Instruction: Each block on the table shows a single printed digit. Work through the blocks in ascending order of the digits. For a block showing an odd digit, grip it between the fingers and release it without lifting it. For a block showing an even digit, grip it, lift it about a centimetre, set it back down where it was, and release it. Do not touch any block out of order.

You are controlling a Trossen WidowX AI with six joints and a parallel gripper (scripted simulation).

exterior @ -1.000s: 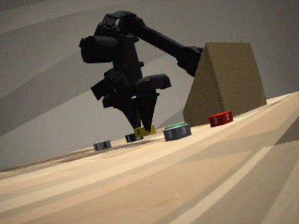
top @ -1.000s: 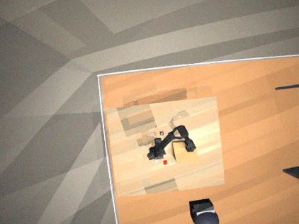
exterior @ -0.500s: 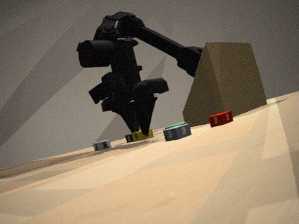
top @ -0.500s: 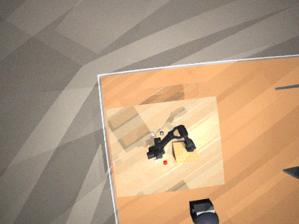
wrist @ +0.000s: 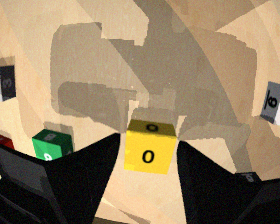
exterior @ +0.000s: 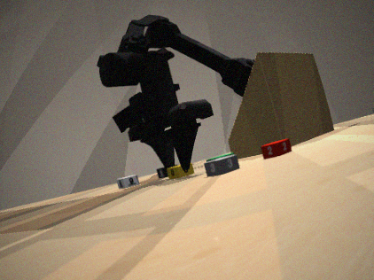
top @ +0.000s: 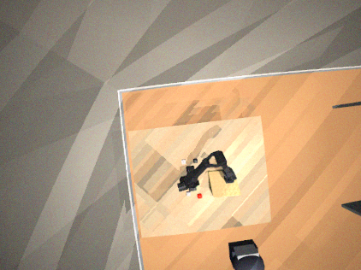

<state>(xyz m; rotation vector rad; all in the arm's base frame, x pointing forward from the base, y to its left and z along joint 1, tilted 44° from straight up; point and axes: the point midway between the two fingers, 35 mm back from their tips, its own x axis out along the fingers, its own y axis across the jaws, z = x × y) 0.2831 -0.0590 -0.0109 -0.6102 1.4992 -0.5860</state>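
Right now my gripper tip is right at the yellow block. From my gripper tip the other things lie so: pale block: 11 cm to the right, 5 cm ahead; green block: 8 cm to the left, 3 cm behind; black block: 11 cm to the right, 5 cm behind.
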